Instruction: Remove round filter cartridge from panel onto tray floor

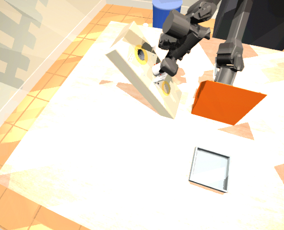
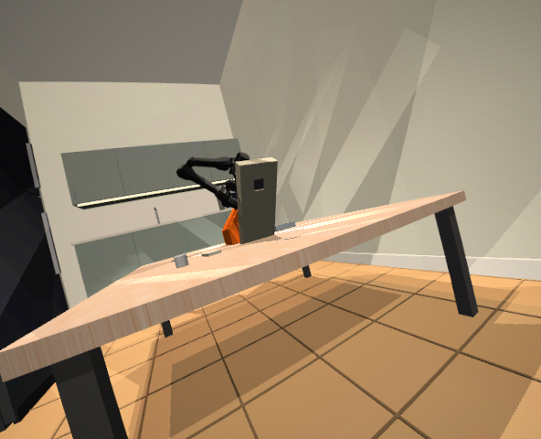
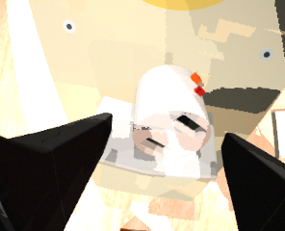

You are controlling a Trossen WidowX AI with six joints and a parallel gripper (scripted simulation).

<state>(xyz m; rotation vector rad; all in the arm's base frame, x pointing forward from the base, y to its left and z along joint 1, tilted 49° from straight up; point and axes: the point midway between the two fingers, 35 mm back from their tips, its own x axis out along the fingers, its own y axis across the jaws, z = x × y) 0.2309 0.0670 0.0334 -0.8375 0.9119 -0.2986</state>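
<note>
The round filter cartridge is 2 cm below my gripper tip and 1 cm ahead of it. Also, from my gripper tip: grey tray: 34 cm behind, 25 cm to the left, 23 cm below.
</note>
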